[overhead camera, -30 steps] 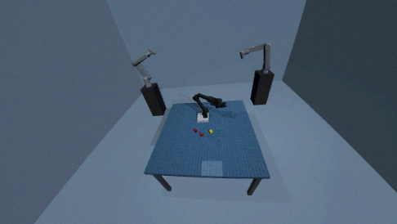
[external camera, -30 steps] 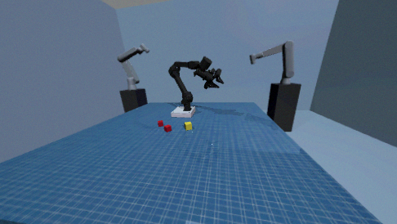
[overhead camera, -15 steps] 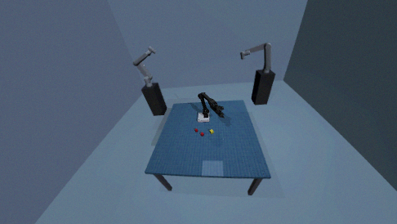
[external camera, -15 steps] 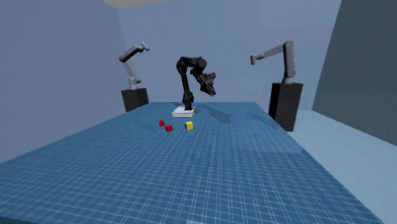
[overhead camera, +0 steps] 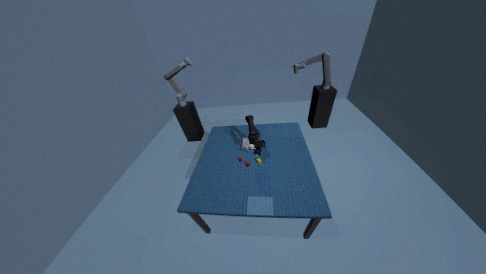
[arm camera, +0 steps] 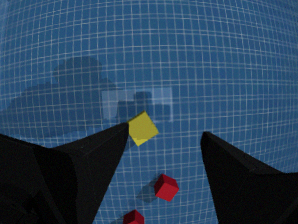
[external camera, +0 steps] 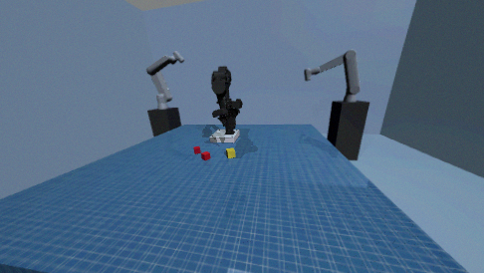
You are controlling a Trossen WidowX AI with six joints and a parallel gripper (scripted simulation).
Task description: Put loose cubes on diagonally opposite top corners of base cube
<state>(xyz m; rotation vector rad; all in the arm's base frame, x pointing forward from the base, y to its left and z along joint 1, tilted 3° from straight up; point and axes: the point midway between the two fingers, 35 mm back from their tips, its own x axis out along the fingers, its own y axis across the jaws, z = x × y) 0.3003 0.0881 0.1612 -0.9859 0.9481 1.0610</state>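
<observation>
Now: gripper tip 150 mm to the left of the red cube, 140 mm above it and 10 mm short of it. The rest, counted from my gripper tip: yellow base cube: 140 mm below, 20 mm to the right, 20 mm behind.
</observation>
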